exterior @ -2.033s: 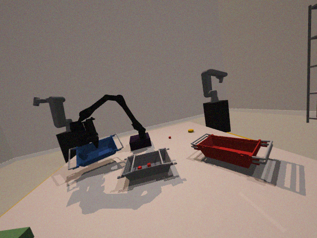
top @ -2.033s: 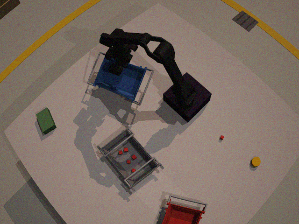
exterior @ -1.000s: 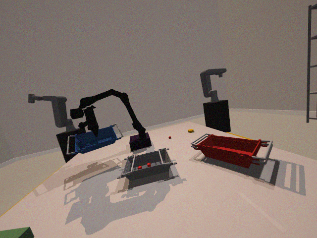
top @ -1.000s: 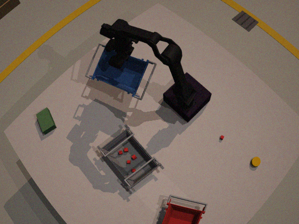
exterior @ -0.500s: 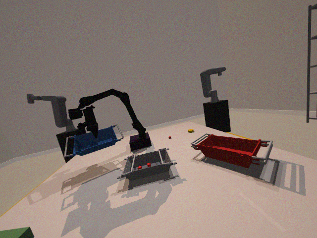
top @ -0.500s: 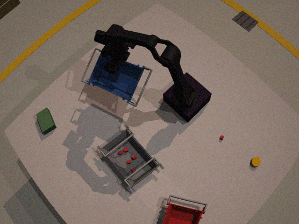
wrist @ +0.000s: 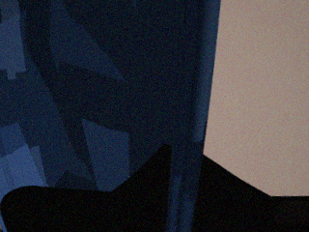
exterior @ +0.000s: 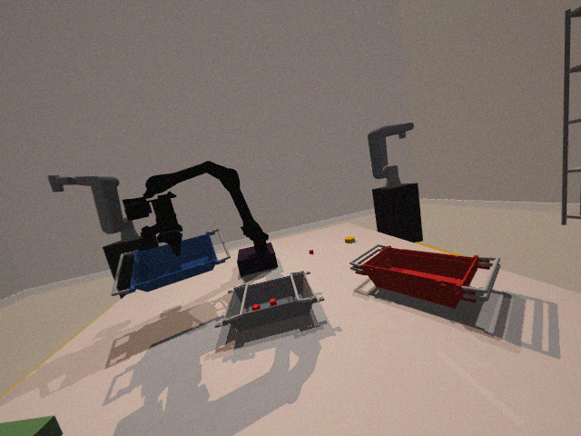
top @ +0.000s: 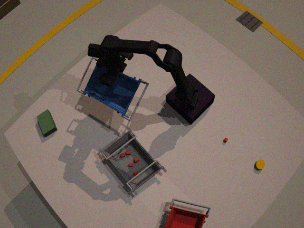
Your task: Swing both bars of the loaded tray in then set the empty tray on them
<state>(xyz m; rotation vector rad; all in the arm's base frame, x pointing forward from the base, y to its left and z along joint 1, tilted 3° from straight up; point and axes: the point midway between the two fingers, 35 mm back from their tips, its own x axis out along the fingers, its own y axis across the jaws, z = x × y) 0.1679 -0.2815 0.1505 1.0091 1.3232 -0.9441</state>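
The blue tray is 70 mm ahead of my gripper tip and 20 mm to the left of it. Also, from my gripper tip: yellow disc 740 mm to the left, 240 mm behind, 170 mm below; green block 420 mm ahead, 160 mm to the right, 160 mm below.
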